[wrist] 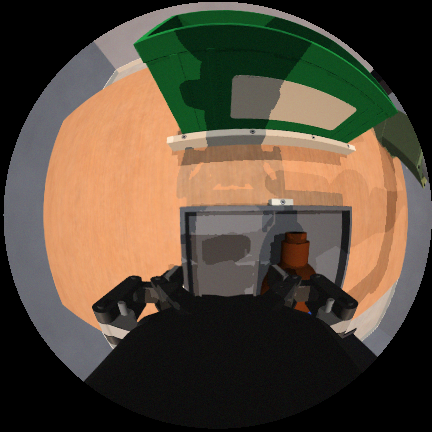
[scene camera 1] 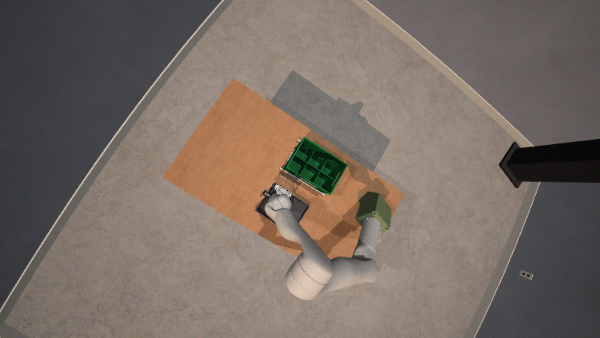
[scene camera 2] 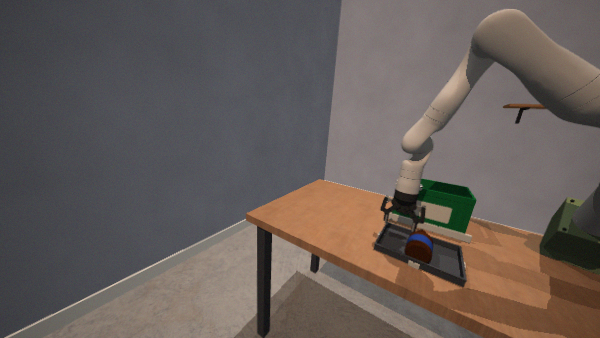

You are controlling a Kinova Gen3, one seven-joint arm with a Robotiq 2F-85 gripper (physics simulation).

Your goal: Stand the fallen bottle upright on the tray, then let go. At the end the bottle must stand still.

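Frame: origin at the arm's base, x right, y back, z down, level; millimetres.
Seen in the pictures: gripper, fingertip midpoint: (wrist: pixel 225 275) (scene camera 2: pixel 398 226); arm's base, origin of the base link: (scene camera 1: pixel 372 223) (scene camera 2: pixel 597 222).
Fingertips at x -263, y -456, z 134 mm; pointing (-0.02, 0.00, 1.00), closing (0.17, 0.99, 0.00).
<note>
Offsets run from my fingertips to a thing's top centre. Level surfaces: height alone.
The brown bottle {dz -24, dx -24, dy +83 mm} (scene camera 2: pixel 419 250) (wrist: pixel 296 254) with a blue band lies on its side in the dark grey tray {dz +30, dx -13, dy +77 mm} (scene camera 1: pixel 300 210) (scene camera 2: pixel 442 272) (wrist: pixel 225 209). Its neck points toward the green crate and its base faces scene camera 2. The arm hides it in scene camera 1. My gripper (scene camera 2: pixel 400 225) (wrist: pixel 225 275) is open and empty, pointing down above the tray's left part in scene camera 2. The bottle is off to its right in the wrist view, where the right finger partly covers the bottle's body. Most of the gripper is hidden in scene camera 1.
A tall green crate {dz -120, dx +276, dy +30 mm} (scene camera 1: pixel 316 166) (scene camera 2: pixel 462 212) (wrist: pixel 210 95) with compartments stands close behind the tray, with a pale rail {dz +25, dx +179, dy +53 mm} (scene camera 2: pixel 450 234) (wrist: pixel 300 138) along its foot. An olive-green block (scene camera 1: pixel 374 207) (scene camera 2: pixel 567 240) (wrist: pixel 402 137) stands at the arm's base on the wooden table {dz +55 mm} (scene camera 1: pixel 220 135).
</note>
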